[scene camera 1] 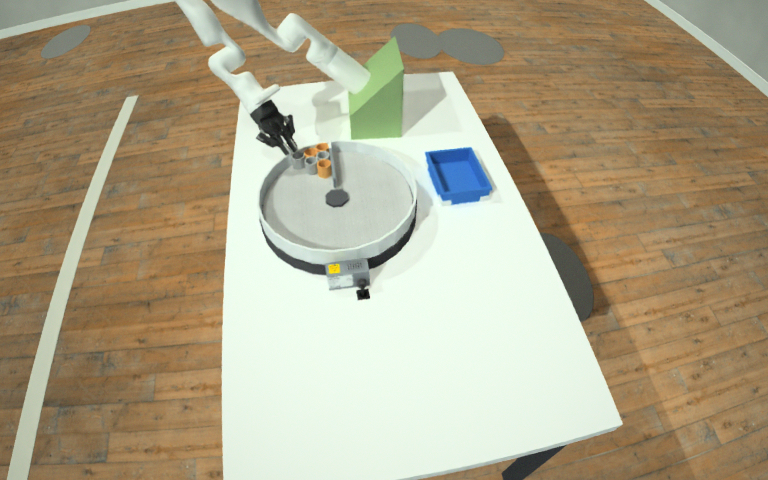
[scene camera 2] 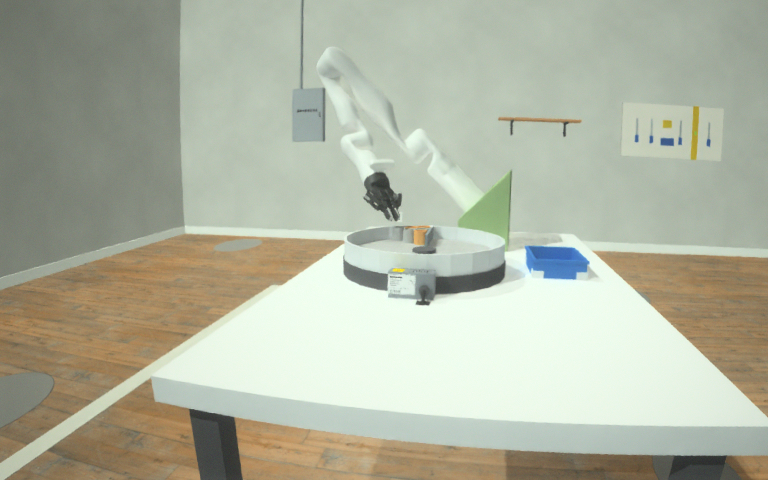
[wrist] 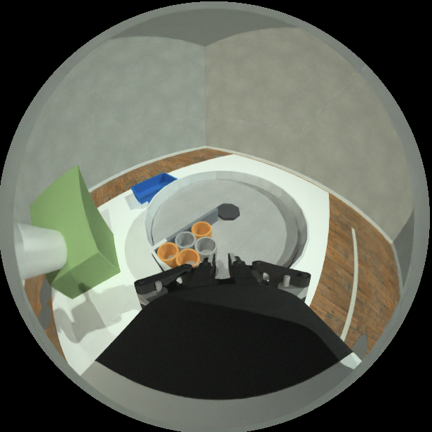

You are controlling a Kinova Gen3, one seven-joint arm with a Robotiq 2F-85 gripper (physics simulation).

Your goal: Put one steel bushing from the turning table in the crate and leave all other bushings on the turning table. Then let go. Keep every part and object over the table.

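Places are measured from the arm's base along level axes (x ahead, y left, z up), in millimetres.
Where they show: gripper, fingertip midpoint: point(scene camera 1: 293, 153) point(scene camera 2: 394, 219); arm's base at its link origin: point(scene camera 1: 360, 82) point(scene camera 2: 475, 203).
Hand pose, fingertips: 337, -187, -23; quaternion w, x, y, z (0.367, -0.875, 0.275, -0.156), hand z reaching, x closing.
Observation:
Each offset is from my fingertips to the top centre of the thing, as dx, dy, dz. "pt": to the spot under its first point.
The round turning table point(scene camera 1: 334, 248) point(scene camera 2: 430, 259) point(wrist: 298, 225) carries a cluster of bushings at its back left, beside a grey divider bar @[pt -18, +114, -63] point(scene camera 1: 335, 164). Three are grey steel @[-19, +8, -24] point(scene camera 1: 297, 154) @[+6, +49, -24] point(scene camera 1: 311, 164) @[-17, +80, -24] point(scene camera 1: 323, 154) and three are orange @[+21, +85, -24] point(scene camera 1: 324, 168) @[-32, +44, -24] point(scene camera 1: 311, 151) @[-55, +75, -24] point(scene camera 1: 322, 146). The wrist view shows two steel ones point(wrist: 185, 240) point(wrist: 205, 245); the third is hidden behind my fingers. My gripper point(scene camera 1: 291, 149) point(scene camera 2: 393, 215) point(wrist: 220, 264) is tilted, its fingers close together with nothing between them, tips just over the leftmost steel bushing at the rim. The blue crate @[+7, +466, -66] point(scene camera 1: 485, 172) point(scene camera 2: 555, 262) point(wrist: 151, 189) is empty, right of the turning table.
A tall green wedge point(scene camera 1: 377, 105) point(scene camera 2: 494, 210) point(wrist: 72, 225) stands behind the turning table around the arm's base. A dark hub @[+125, +123, -55] point(scene camera 1: 337, 197) point(wrist: 228, 211) sits at the disc's centre. A grey control box @[pt +376, +159, -59] point(scene camera 1: 348, 274) point(scene camera 2: 411, 282) is fixed to the front.

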